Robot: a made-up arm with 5 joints.
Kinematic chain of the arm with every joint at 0, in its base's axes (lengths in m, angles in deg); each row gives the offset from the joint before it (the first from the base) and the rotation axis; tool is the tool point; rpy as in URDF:
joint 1: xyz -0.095 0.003 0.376 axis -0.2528 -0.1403 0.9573
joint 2: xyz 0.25 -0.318 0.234 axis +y
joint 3: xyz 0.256 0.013 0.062 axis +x
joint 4: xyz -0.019 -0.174 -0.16 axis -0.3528 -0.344 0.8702
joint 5: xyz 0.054 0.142 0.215 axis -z
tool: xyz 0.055 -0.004 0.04 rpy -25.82 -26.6 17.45
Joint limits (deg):
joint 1: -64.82..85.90
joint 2: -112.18..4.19
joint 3: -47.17..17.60
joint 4: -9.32..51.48
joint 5: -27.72..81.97
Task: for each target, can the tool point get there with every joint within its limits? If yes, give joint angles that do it. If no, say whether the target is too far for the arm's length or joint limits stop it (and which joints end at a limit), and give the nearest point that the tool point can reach.
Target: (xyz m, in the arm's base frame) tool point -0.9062 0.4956 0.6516
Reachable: no: joint limits stop it (at a limit: joint 1, joint 2, joint 4) | nearest point -0.4199 -0.2254 0.7741 | short by 0.878 m
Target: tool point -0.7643 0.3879 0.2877
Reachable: no: joint limits stop it (at a limit: joint 1, joint 2, joint 4, joint 5) | nearest point -0.4190 -0.2250 0.7732 | short by 0.855 m
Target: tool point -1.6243 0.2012 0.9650
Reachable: no: too far | nearest point -0.4716 -0.2885 0.7915 | short by 1.264 m
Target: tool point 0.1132 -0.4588 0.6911
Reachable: yes | joints -30.43 -17.95 -6.40 43.65 4.94
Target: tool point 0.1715 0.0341 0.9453
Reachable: yes | joints 46.04 -61.86 -35.59 22.73 66.62
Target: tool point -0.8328 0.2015 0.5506
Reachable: no: joint limits stop it (at a limit: joint 1, joint 2, joint 4, joint 5) | nearest point -0.4376 -0.2402 0.7702 | short by 0.632 m
